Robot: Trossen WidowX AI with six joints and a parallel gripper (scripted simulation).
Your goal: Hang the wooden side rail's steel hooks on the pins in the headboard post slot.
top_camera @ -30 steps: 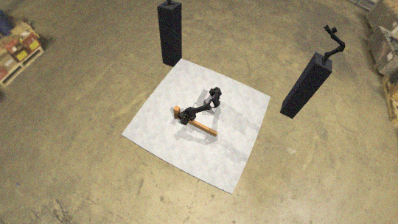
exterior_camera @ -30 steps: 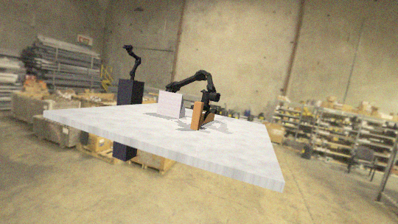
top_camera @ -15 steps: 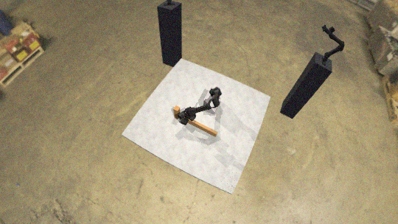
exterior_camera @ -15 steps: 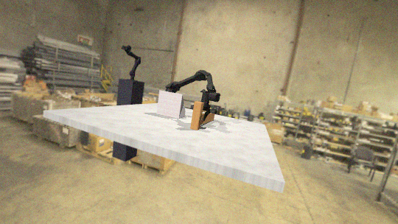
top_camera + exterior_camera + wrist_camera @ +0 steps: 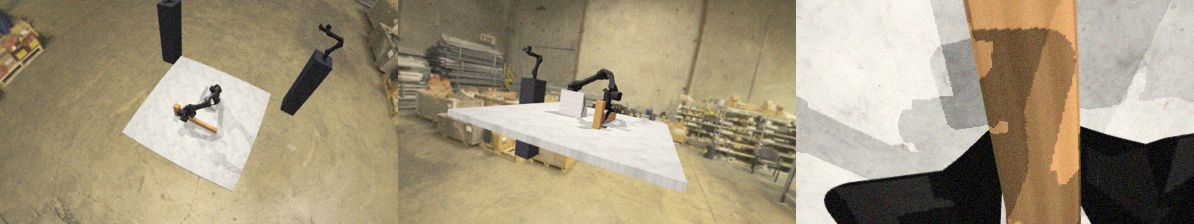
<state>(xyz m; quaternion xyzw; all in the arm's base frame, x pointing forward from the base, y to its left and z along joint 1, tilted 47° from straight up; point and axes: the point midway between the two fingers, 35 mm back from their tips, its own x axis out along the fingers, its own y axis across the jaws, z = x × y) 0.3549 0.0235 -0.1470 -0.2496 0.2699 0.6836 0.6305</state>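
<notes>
Now: gripper tip 12 cm to the left of the wooden headboard post and 4 cm below it.
</notes>
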